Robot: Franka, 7 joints.
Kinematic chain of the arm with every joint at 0, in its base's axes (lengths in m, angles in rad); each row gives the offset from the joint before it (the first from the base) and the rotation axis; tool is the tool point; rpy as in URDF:
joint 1: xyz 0 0 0.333 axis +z
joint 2: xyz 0 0 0 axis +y
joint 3: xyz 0 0 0.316 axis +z
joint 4: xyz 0.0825 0 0 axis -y
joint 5: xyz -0.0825 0 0.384 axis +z
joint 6: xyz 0 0 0 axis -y
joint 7: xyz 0.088 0 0 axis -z
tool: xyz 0 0 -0.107 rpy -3.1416 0 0
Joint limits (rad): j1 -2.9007..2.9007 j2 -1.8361..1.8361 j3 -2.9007..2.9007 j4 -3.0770..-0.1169 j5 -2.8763..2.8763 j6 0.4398..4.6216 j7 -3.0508..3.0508
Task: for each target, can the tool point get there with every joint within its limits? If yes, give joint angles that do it. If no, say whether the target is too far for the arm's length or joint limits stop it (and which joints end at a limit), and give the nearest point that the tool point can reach.
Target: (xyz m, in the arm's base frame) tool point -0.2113 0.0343 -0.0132
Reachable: yes | joints 0.9624 -1.5189 2.3157 -2.3239 1.1580 0.8667 -2.1302
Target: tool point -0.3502 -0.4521 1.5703
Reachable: no: too far | nearest point -0.2204 -0.2845 1.1117 | short by 0.505 m
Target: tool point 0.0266 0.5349 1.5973
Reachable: no: too far | nearest point 0.0166 0.3342 1.1229 | short by 0.515 m
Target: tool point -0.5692 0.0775 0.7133
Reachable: yes | joints 1.3571 0.3786 1.8862 -1.6158 -0.1095 2.1705 0.8801
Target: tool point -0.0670 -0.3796 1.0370
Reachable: yes | joints -1.6670 0.1725 -0.4696 -0.7228 -0.7833 3.6149 -1.2621
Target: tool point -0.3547 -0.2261 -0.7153
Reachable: no: too far | nearest point -0.3075 -0.1960 -0.3545 | short by 0.365 m
